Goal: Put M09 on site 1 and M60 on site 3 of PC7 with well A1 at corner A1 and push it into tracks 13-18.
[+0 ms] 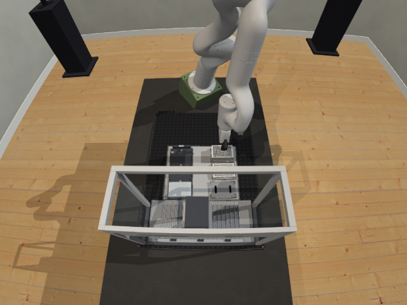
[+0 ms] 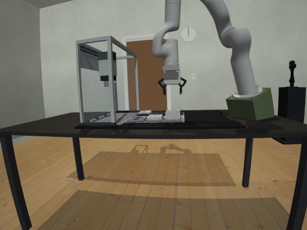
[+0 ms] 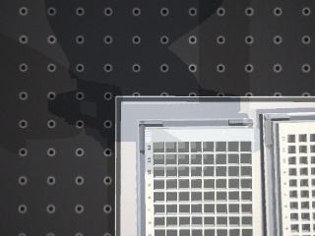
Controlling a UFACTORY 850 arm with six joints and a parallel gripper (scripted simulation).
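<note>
My hand is 150 mm above the nest s1. The rest, counted from my hand: plate carrier PC7: 120 mm ahead, 240 mm to the right, 140 mm below; then nest S2: 110 mm ahead, 10 mm to the left, 150 mm below; then nest s3: 220 mm ahead, 150 mm below.
</note>
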